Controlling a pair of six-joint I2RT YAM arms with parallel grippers.
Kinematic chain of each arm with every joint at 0, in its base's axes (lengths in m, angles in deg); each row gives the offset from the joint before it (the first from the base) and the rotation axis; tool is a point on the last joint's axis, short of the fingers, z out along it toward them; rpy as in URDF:
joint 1: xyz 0 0 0.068 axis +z
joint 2: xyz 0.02 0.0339 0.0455 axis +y
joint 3: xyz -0.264 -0.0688 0 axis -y
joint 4: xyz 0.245 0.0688 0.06 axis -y
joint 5: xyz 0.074 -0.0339 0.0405 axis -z
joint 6: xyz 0.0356 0 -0.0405 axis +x
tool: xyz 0 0 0 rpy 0 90 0
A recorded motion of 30 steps. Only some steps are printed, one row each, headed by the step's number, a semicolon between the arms.
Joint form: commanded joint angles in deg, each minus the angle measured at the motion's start. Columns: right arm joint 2, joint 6, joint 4, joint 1, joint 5, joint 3; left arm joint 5, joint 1, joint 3, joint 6, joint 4, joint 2.
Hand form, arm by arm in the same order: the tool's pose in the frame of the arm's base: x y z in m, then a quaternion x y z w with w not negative. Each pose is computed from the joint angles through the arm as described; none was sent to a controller.
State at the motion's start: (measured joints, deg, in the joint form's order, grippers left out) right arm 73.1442 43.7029 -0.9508 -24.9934 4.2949 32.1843; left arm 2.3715 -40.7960 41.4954 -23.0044 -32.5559 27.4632
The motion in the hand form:
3: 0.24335 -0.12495 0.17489 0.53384 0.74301 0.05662 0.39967; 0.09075 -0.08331 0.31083 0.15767 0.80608 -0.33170 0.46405
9: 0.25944 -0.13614 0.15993 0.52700 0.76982 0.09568 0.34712; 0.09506 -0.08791 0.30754 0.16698 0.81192 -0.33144 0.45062
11: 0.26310 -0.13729 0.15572 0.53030 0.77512 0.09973 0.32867; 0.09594 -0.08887 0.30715 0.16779 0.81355 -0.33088 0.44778
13: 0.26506 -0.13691 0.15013 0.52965 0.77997 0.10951 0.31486; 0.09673 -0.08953 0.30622 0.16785 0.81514 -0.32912 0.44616
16: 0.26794 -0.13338 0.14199 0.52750 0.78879 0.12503 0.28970; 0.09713 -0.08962 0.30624 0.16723 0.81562 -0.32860 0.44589
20: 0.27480 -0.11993 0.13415 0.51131 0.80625 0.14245 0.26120; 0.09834 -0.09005 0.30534 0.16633 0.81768 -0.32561 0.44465
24: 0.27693 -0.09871 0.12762 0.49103 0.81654 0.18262 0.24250; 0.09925 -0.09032 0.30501 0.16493 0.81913 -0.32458 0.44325
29: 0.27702 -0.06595 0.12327 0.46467 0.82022 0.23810 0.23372; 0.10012 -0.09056 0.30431 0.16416 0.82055 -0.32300 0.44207
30: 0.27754 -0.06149 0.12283 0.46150 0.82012 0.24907 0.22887; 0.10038 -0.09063 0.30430 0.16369 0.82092 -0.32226 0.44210
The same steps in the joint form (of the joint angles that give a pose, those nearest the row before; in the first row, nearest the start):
3: 6.66 0.40 1.92 -2.14 -3.92 4.27; 2.86 -0.25 -0.98 0.47 1.35 2.38
9: 14.13 -0.94 -0.91 -3.46 -10.64 8.77; 4.09 -0.19 -1.07 0.91 1.62 4.15
11: 15.89 -0.81 -2.57 -3.40 -11.30 10.03; 4.18 -0.23 -0.99 0.90 1.59 4.57
13: 17.28 -0.77 -2.98 -3.31 -12.61 10.35; 4.09 -0.25 -1.06 0.94 1.62 4.84
16: 19.15 -0.55 -4.23 -2.68 -14.52 10.83; 4.10 -0.16 -1.02 0.93 1.62 4.96
20: 20.96 -0.42 -5.71 0.02 -16.15 11.35; 4.00 0.01 -1.06 1.02 1.62 5.30
24: 21.01 1.36 -4.45 3.53 -19.75 9.57; 4.05 0.19 -1.02 0.96 1.61 5.57
29: 19.67 5.66 0.18 9.23 -23.63 5.94; 4.07 0.36 -1.07 0.99 1.62 5.80
30: 19.68 6.45 0.57 10.01 -24.60 5.71; 4.00 0.39 -1.04 1.00 1.62 5.87

